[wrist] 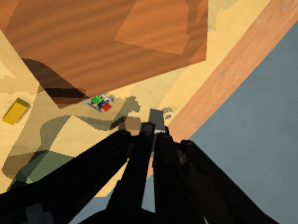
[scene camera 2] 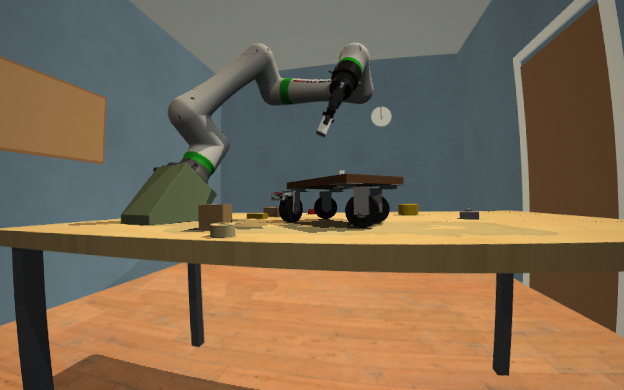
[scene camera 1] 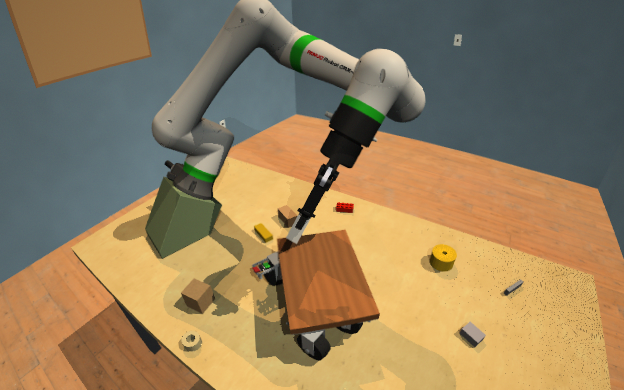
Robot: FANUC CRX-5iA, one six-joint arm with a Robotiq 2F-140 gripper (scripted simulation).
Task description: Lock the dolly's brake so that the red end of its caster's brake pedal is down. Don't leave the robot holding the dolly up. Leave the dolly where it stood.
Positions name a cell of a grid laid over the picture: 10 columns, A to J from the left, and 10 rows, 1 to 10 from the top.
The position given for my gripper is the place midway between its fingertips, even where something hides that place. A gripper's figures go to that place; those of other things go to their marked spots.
My gripper (scene camera 2: F4): 0.71 m from the lens. A brown cube (scene camera 2: D6): 0.61 m from the lens.
